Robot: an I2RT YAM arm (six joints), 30 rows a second.
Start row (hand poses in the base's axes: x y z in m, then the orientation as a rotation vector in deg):
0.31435, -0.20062, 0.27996, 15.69, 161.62, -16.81
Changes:
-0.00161, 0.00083, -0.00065, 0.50, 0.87, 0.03
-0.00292, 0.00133, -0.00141, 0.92, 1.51, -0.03
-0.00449, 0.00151, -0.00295, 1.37, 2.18, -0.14
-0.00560, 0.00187, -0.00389, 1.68, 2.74, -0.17
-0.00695, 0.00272, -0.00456, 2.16, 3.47, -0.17
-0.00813, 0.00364, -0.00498, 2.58, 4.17, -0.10
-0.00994, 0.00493, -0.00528, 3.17, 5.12, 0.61
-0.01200, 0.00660, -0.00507, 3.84, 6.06, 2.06
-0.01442, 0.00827, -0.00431, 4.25, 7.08, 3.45
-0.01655, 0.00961, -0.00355, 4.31, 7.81, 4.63
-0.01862, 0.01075, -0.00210, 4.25, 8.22, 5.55
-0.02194, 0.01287, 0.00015, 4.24, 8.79, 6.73
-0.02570, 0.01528, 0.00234, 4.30, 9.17, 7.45
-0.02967, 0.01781, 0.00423, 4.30, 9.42, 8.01
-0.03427, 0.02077, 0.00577, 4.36, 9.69, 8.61
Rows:
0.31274, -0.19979, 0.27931, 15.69, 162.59, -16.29
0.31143, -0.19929, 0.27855, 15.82, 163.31, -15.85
0.30986, -0.19911, 0.27701, 16.03, 164.06, -15.37
0.30875, -0.19875, 0.27607, 16.10, 164.67, -15.06
0.30740, -0.19790, 0.27540, 16.15, 165.49, -14.52
0.30622, -0.19698, 0.27498, 16.09, 166.27, -14.05
0.30441, -0.19569, 0.27468, 15.11, 167.36, -13.23
0.30235, -0.19402, 0.27489, 13.06, 168.47, -12.13
0.29993, -0.19235, 0.27565, 11.02, 169.59, -11.41
0.29780, -0.19101, 0.27641, 9.21, 170.32, -11.19
0.29573, -0.18987, 0.27786, 7.80, 170.71, -11.15
0.29241, -0.18775, 0.28011, 5.98, 171.24, -11.00
0.28865, -0.18534, 0.28230, 4.88, 171.61, -10.82
0.28468, -0.18281, 0.28419, 4.01, 171.83, -10.73
0.28008, -0.17985, 0.28573, 3.10, 172.08, -10.55

